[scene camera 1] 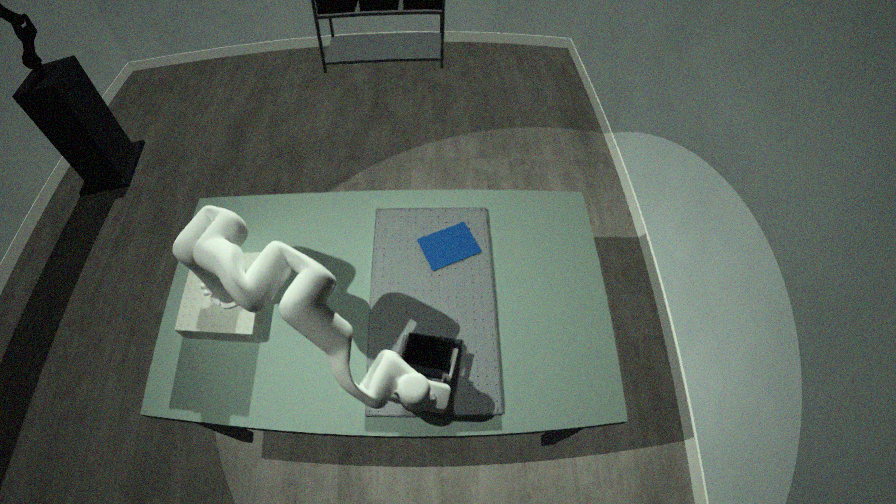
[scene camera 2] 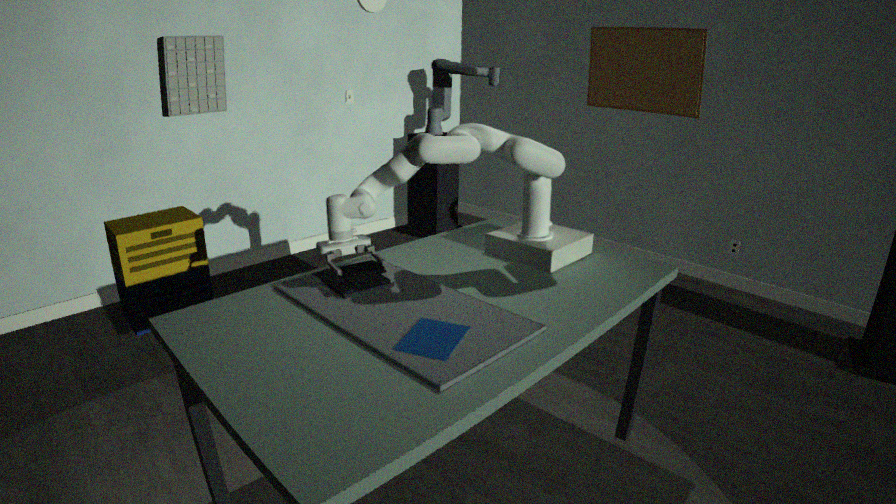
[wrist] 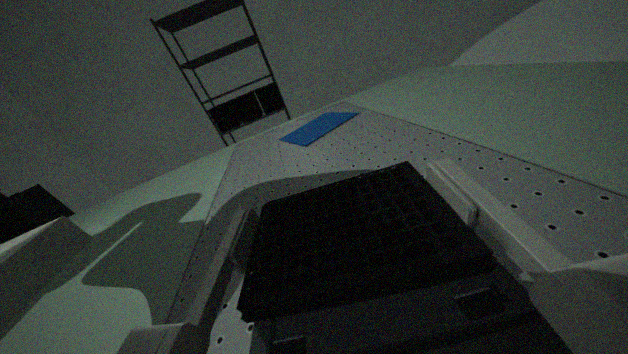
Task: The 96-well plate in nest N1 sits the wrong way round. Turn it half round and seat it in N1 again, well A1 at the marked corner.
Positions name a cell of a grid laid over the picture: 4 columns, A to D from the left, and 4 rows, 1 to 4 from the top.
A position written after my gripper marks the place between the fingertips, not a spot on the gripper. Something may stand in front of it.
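Note:
Scene camera 1 gives me my gripper (scene camera 1: B3), together with a black 96-well plate (scene camera 1: B3) and a flat blue rectangle (scene camera 1: B2). In scene camera 2 I see my gripper (scene camera 2: B3) again, and the flat blue rectangle (scene camera 2: B3) as well. The wrist view shows me the plate (wrist: C3) and the rectangle (wrist: C2).

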